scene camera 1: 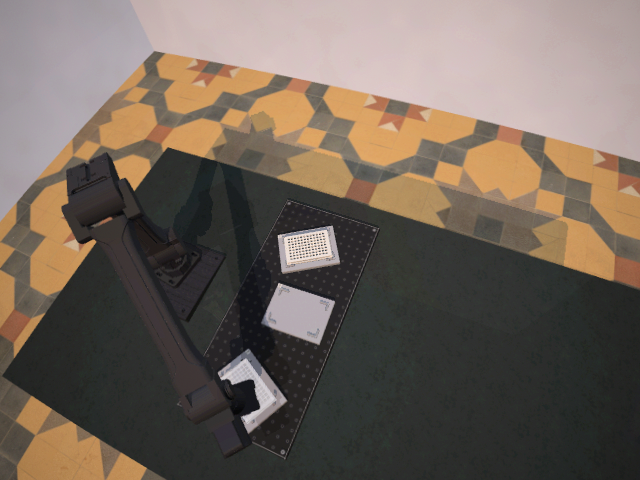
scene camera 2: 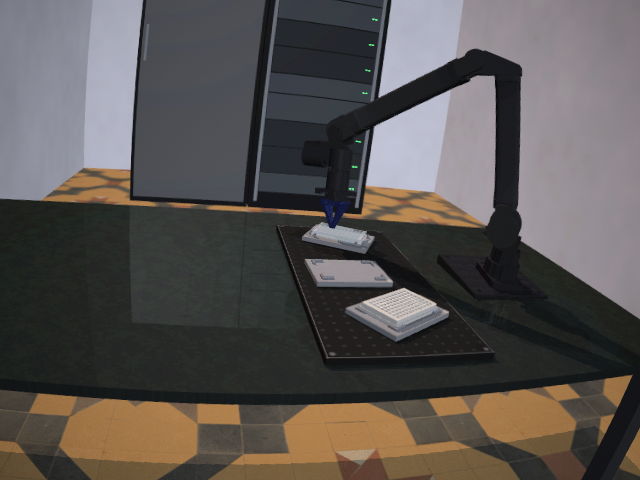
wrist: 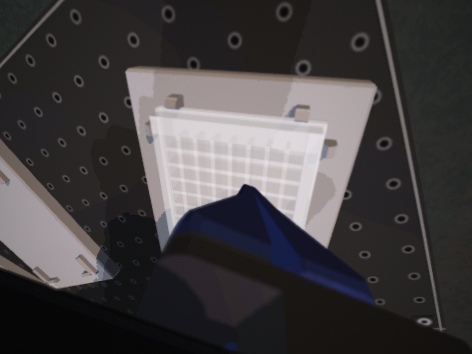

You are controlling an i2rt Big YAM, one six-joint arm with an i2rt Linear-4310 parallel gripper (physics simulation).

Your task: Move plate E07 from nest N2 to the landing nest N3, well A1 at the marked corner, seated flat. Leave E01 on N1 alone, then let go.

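Note:
A white translucent well plate (scene camera 1: 242,372) (scene camera 2: 346,235) (wrist: 240,165) lies on a pale nest (scene camera 1: 278,400) (scene camera 2: 368,249) (wrist: 345,100) at one end of the black board. It looks level between the corner stops; its near end is hidden in the wrist view. My gripper (scene camera 2: 331,226) (wrist: 244,195) is shut and empty, blue fingertips together above this plate. The middle nest (scene camera 1: 299,312) (scene camera 2: 348,273) (wrist: 30,225) is bare, with corner stops. A cream plate (scene camera 1: 309,248) (scene camera 2: 400,304) sits on the nest (scene camera 1: 334,253) (scene camera 2: 395,333) at the other end. I cannot read plate or nest labels or the marked corner.
The black perforated board (scene camera 1: 356,242) (scene camera 2: 413,348) (wrist: 100,30) carries all three nests on the dark table (scene camera 1: 465,361) (scene camera 2: 180,351). The arm's base (scene camera 1: 193,289) (scene camera 2: 460,273) stands beside the board. A grey cabinet (scene camera 2: 196,103) and a server rack (scene camera 2: 261,129) stand behind the table.

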